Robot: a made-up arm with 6 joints.
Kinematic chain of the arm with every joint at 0, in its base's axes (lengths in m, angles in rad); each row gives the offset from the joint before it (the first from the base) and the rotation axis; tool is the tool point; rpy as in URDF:
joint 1: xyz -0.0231 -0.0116 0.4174 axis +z
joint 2: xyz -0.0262 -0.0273 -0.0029 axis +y
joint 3: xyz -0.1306 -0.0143 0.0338 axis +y
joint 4: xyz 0.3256 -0.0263 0.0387 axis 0.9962 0 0.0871
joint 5: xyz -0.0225 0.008 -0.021 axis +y
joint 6: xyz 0.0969 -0.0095 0.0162 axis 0.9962 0 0.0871
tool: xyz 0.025 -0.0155 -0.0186 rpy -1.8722 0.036 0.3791
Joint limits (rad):
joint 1: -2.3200..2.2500
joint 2: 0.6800..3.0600
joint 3: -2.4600..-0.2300
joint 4: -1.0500..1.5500
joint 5: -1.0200..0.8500
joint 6: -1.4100..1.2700
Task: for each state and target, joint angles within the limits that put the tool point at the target. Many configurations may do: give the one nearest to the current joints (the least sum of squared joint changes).
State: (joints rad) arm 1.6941 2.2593 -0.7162 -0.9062 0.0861 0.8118
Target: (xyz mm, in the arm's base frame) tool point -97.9 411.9 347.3
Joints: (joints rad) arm 1.9585 1.8099 -1.2934 -0.9307 -0.0528 0.7930
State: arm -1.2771 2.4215 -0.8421 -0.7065 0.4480 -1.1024
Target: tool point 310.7 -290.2 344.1
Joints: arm -0.4457 1.8307 -1.2707 -0.7375 0.1977 -1.1553
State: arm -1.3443 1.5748 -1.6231 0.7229 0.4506 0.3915
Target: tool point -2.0 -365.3 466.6
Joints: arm -1.5151 1.3668 -1.2944 0.6781 0.8284 0.3995
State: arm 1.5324 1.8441 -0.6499 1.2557 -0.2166 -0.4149
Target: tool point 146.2 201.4 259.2
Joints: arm 1.3217 1.1949 -0.3360 1.3246 -0.5250 -0.4809
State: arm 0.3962 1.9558 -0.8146 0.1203 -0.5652 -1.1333
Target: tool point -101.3 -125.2 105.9
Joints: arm 0.1191 2.5419 -0.2300 0.1566 -0.5795 -1.1210
